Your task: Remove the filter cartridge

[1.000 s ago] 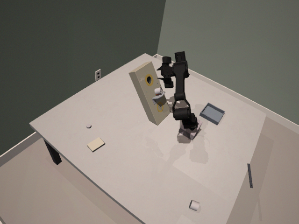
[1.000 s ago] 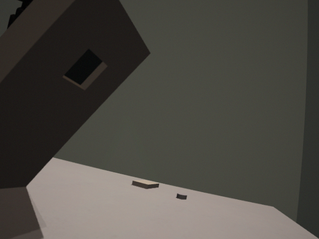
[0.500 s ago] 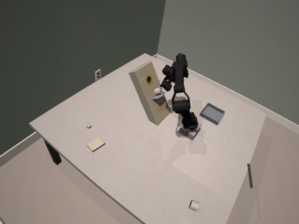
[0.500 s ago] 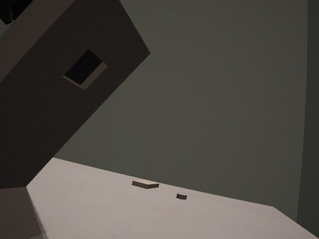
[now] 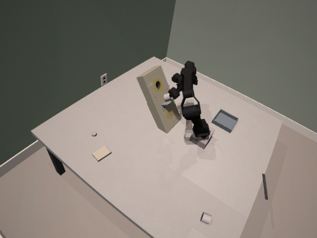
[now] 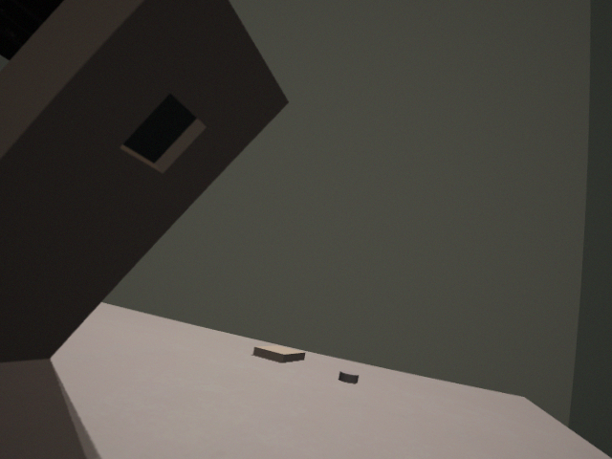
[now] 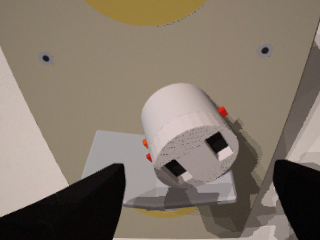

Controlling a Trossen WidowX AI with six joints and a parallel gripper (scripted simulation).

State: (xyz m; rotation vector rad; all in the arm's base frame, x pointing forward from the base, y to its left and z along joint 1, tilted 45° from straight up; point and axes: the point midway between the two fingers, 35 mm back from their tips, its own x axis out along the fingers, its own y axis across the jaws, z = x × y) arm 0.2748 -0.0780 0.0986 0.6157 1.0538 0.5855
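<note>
The white round cartridge is 30 mm below my gripper tip, 20 mm ahead of it and 10 mm to the left of it. Also, from my gripper tip: tan service panel: 60 mm below, 60 mm ahead, 30 mm to the left; then grey bracket: 70 mm below, 20 mm to the left, 10 mm ahead; then grey tray: 310 mm to the right, 290 mm behind, 210 mm below.
</note>
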